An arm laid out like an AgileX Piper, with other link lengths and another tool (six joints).
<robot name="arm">
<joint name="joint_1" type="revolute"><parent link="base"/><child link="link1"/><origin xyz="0 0 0.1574" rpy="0 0 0"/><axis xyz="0 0 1"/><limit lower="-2.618" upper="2.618"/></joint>
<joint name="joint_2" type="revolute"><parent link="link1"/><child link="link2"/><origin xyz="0 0 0" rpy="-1.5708 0 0"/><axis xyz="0 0 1"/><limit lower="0" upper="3.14"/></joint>
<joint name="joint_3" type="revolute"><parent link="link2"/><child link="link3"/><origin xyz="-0.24 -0.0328 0" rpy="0 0 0"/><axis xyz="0 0 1"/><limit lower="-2.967" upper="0"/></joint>
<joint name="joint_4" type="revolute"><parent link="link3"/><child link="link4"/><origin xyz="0.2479 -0.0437 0" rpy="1.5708 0 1.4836"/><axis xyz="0 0 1"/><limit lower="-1.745" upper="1.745"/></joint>
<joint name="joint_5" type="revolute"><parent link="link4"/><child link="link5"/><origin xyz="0 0 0" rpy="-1.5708 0 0"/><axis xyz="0 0 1"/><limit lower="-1.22" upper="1.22"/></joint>
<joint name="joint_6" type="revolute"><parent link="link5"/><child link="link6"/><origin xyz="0 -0.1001 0" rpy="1.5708 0 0"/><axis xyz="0 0 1"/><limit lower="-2.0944" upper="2.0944"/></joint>
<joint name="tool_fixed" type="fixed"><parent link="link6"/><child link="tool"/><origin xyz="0.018 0.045 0.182" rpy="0.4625 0 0.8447"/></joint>
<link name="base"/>
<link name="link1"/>
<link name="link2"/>
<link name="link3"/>
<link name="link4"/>
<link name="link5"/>
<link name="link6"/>
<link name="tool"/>
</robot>
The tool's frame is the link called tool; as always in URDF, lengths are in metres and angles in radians.
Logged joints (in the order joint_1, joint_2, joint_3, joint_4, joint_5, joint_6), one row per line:
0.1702 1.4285 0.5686 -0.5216 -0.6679 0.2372
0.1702 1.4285 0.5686 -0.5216 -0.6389 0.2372
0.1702 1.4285 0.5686 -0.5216 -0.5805 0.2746
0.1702 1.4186 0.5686 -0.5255 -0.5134 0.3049
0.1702 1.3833 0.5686 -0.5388 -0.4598 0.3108
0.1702 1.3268 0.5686 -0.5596 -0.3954 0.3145
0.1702 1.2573 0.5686 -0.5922 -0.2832 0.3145
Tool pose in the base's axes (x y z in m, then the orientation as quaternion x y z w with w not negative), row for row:
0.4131 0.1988 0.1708 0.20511 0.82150 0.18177 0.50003
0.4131 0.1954 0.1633 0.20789 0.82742 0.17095 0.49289
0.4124 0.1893 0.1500 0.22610 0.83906 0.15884 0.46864
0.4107 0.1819 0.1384 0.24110 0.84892 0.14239 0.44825
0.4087 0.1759 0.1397 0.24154 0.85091 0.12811 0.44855
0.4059 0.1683 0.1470 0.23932 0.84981 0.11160 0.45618
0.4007 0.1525 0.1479 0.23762 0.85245 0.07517 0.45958
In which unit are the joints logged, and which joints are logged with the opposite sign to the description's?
The joints are logged in radians. Opposite sign: joint_3.
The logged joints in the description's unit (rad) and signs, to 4 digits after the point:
0.1702 1.4285 -0.5686 -0.5216 -0.6679 0.2372
0.1702 1.4285 -0.5686 -0.5216 -0.6389 0.2372
0.1702 1.4285 -0.5686 -0.5216 -0.5805 0.2746
0.1702 1.4186 -0.5686 -0.5255 -0.5134 0.3049
0.1702 1.3833 -0.5686 -0.5388 -0.4598 0.3108
0.1702 1.3268 -0.5686 -0.5596 -0.3954 0.3145
0.1702 1.2573 -0.5686 -0.5922 -0.2832 0.3145

